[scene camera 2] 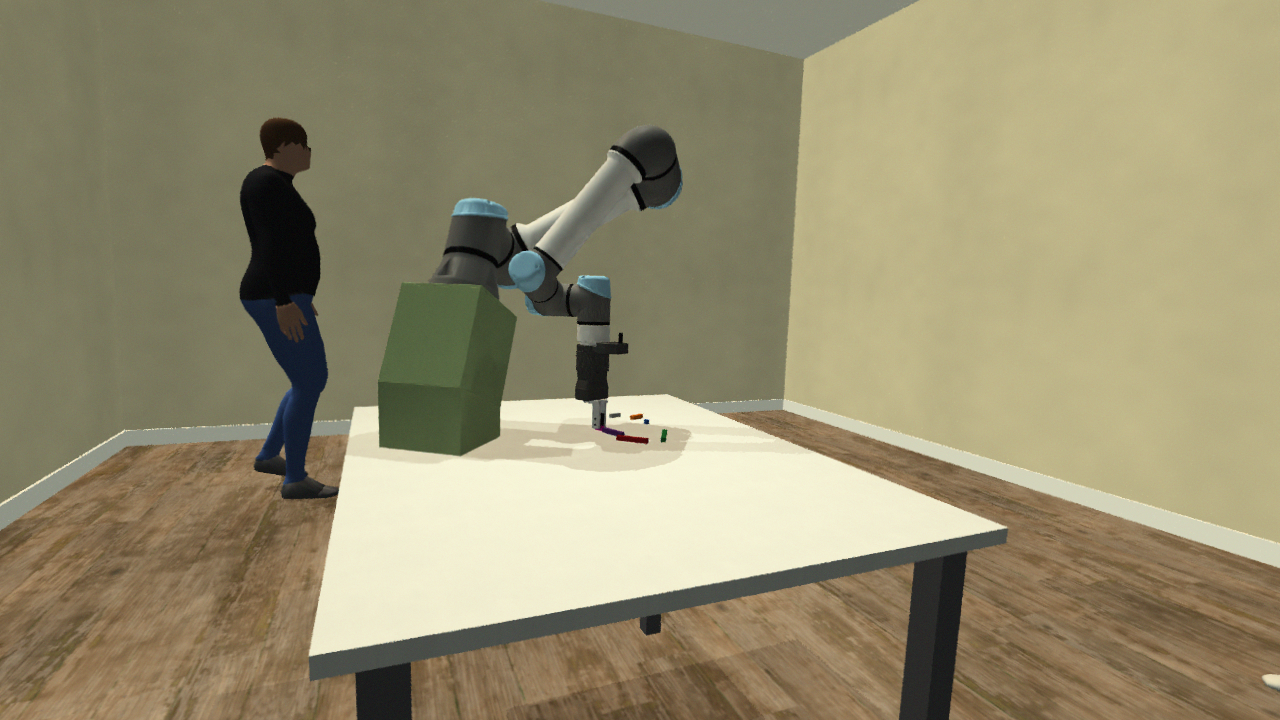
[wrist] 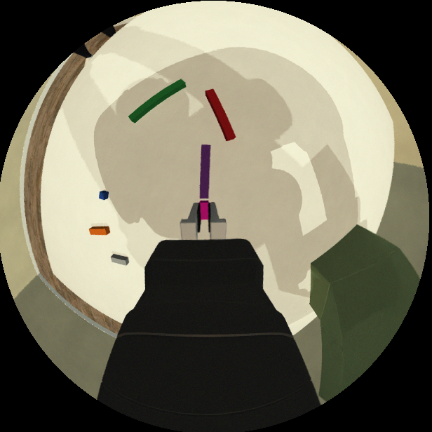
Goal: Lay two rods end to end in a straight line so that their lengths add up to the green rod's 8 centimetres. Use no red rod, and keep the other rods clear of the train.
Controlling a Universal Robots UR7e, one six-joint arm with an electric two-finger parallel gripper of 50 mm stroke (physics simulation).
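Places are measured from the arm's base along level axes (x ahead, y right, z down), in metres.
Where they show: gripper, fingertip midpoint: [scene camera 2: 598, 427]; arm's base at its link origin: [scene camera 2: 462, 300].
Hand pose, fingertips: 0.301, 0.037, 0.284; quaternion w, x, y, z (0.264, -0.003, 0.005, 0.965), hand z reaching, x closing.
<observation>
Things, the pixels of their top centre, and the offset from my fingertips, as dx, dy, dz. Level surfaces: height alone.
- purple rod at its top centre: [scene camera 2: 613, 430] +0.022, +0.040, -0.003
- red rod at its top centre: [scene camera 2: 632, 436] +0.044, +0.110, -0.003
- green rod at its top centre: [scene camera 2: 664, 433] +0.124, +0.094, -0.003
- blue cube at its top centre: [scene camera 2: 646, 419] +0.135, -0.048, -0.003
- orange rod at its top centre: [scene camera 2: 636, 414] +0.130, -0.107, -0.003
- grey rod at its top centre: [scene camera 2: 614, 413] +0.081, -0.136, -0.003
- white table at its surface level: dz +0.007
My gripper [scene camera 2: 598, 427] [wrist: 204, 211] is shut on a magenta rod [wrist: 204, 210], low at the table. In the wrist view the magenta rod's end faces the near end of the purple rod [scene camera 2: 612, 431] [wrist: 205, 171] and the two look nearly in line, with a very thin gap between them. Whether the magenta rod touches the table I cannot tell. The red rod [scene camera 2: 631, 439] [wrist: 220, 115] lies slanted beyond the purple rod's far end, apart from it. The green rod [scene camera 2: 663, 436] [wrist: 157, 101] lies farther off, at the upper left in the wrist view.
A blue cube [scene camera 2: 646, 421] [wrist: 103, 195], an orange rod [scene camera 2: 635, 416] [wrist: 99, 230] and a grey rod [scene camera 2: 614, 415] [wrist: 120, 259] lie on the white table [scene camera 2: 626, 537], left of the gripper in the wrist view. The green robot pedestal [scene camera 2: 438, 358] [wrist: 370, 280] stands on the table. A person [scene camera 2: 281, 241] stands behind it.
</observation>
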